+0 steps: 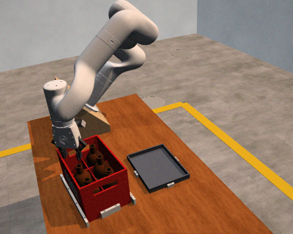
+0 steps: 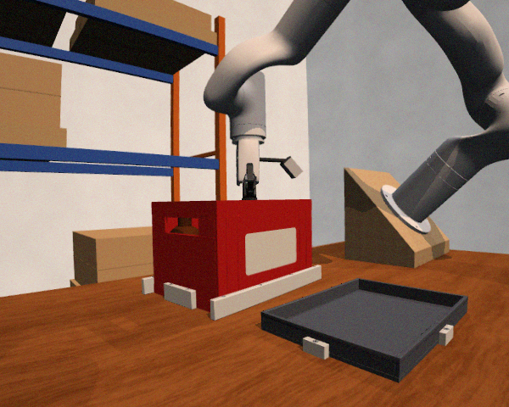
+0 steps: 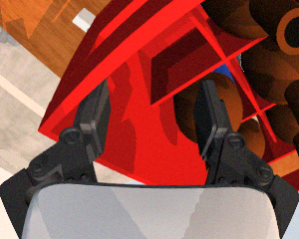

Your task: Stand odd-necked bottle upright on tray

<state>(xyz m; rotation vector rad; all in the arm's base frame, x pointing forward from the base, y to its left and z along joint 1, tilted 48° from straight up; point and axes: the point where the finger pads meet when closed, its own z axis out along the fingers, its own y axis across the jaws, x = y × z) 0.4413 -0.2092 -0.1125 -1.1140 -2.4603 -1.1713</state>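
Right now my hand is 90 mm short of the red crate, 40 mm to the right of it and 70 mm above it. The rest, counted from my hand: dark grey tray (120 mm ahead, 330 mm to the left, 150 mm below); then brown bottle (180 mm ahead, 70 mm below).
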